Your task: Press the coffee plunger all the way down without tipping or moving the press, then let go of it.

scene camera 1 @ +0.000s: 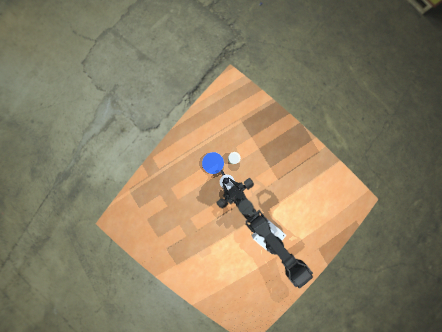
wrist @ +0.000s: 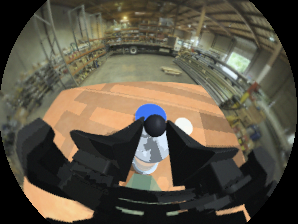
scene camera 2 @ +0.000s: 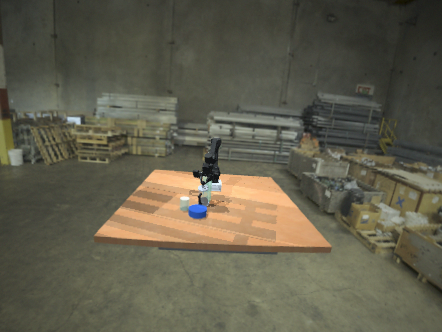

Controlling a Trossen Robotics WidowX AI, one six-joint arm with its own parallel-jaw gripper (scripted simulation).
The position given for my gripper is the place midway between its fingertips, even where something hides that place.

Note:
I see my gripper [wrist: 155, 121] and a coffee press [wrist: 153, 148].

